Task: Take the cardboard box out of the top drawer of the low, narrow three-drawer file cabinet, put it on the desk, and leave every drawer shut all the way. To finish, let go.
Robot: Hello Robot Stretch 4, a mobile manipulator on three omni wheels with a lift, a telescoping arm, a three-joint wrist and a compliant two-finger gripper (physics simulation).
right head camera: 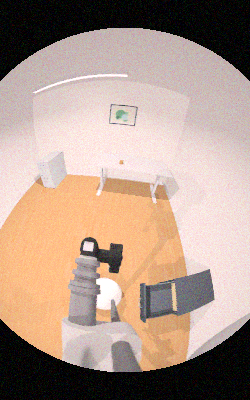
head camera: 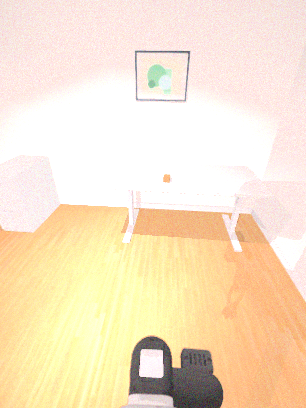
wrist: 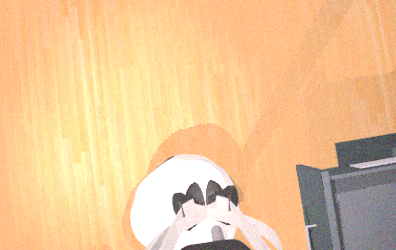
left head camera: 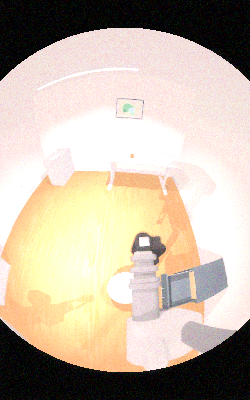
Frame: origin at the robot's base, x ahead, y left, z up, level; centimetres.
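Seen in the pictures: gripper, fingertip midpoint: (wrist: 204,195); robot's base at its link origin: (right head camera: 104,292) (left head camera: 124,286).
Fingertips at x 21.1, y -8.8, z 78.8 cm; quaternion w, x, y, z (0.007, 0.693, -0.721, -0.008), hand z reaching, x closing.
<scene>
Pixels of each thing's top centre, then the offset from my fingertips to it. "spot": a spot on its surface instead.
- cardboard box at its top centre: (head camera: 166,176) (right head camera: 121,160) (left head camera: 131,154) dx +174.1, dy -0.9, dz -4.5 cm
- low dark grey file cabinet at a spot on its surface: (right head camera: 196,292) (left head camera: 212,279) spot: dx -31.6, dy -85.9, dz -29.5 cm
The cardboard box (head camera: 166,178) (left head camera: 132,155) (right head camera: 121,162) is a small orange-brown block resting on the white desk (head camera: 215,186) (left head camera: 145,164) (right head camera: 145,169) by the far wall. The low dark grey file cabinet (left head camera: 211,279) (right head camera: 196,292) stands at the right of the robot. Its top drawer (left head camera: 180,291) (right head camera: 161,299) (wrist: 370,215) is pulled out, and no box shows in the visible part of it. The lower drawers are hidden. My gripper (wrist: 204,195) is shut with its fingertips close together, holding nothing, away from the desk and to the left of the open drawer in the wrist view.
A taller white cabinet (head camera: 30,195) (left head camera: 60,167) (right head camera: 52,171) stands at the far left. The robot's round white base (left head camera: 119,287) (right head camera: 109,293) (wrist: 160,200) is below the arm. A framed picture (head camera: 161,77) hangs above the desk. Wooden floor lies between robot and desk.
</scene>
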